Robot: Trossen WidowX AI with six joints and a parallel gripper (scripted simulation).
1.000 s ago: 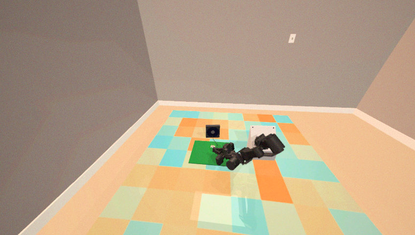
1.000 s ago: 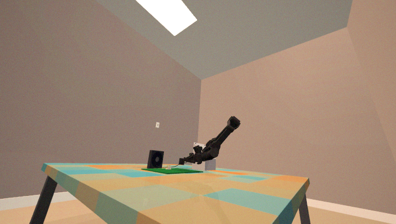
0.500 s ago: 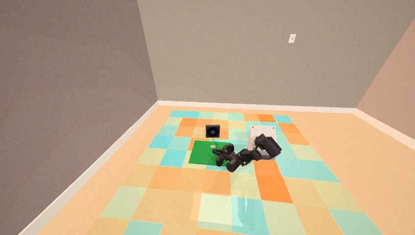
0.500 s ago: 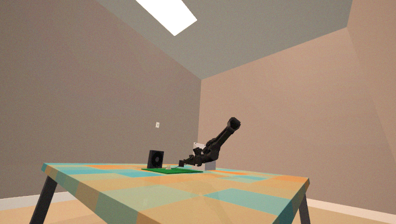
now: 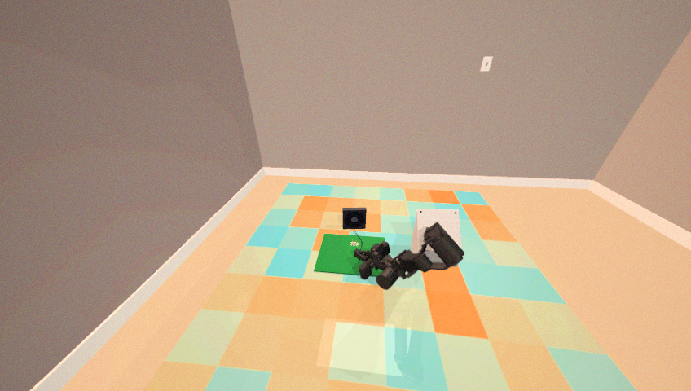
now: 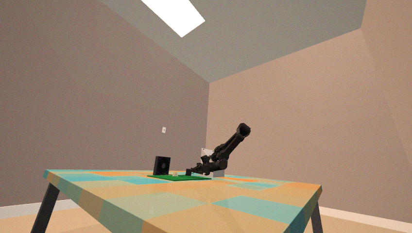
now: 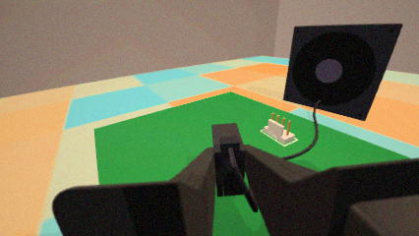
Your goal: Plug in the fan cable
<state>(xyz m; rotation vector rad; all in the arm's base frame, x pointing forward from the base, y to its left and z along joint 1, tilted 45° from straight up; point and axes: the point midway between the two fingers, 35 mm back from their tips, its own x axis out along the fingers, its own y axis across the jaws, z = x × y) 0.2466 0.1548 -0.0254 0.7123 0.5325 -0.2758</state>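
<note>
My gripper tip is 60 mm above the green board, 40 mm to the left of it and 40 mm short of it. Also, from my gripper tip: black plug 10 mm below; black fan 210 mm to the right, 60 mm ahead, 20 mm above.
</note>
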